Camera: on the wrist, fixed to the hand. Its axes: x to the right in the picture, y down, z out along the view.
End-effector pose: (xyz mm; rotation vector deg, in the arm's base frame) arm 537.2 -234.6 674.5 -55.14 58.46 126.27
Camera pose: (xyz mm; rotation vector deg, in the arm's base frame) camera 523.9 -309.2 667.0 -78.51 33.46 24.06
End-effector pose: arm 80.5 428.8 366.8 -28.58 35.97 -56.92
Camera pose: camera 71.4 443.6 292.6 -8.34 18.72 -155.01
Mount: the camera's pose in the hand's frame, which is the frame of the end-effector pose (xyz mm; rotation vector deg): 2.2 49.2 -58.1 30.55 30.56 -87.13
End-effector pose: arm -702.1 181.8 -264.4 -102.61 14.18 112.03
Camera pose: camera -672.9 113.9 -283.0 -75.20 -19.34 17.00
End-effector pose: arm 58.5 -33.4 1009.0 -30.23 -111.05 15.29
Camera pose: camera 122.3 7.8 1014.5 64.35 -68.98 -18.44
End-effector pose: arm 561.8 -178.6 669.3 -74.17 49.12 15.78
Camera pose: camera 509.4 -218.1 630.7 -67.48 7.83 -82.54
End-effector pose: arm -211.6 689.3 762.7 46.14 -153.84 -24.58
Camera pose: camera -215.5 716.0 833.9 145.43 -70.46 14.05
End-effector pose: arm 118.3 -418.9 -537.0 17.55 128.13 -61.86
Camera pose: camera 113.5 -343.0 -541.9 49.23 -93.99 99.81
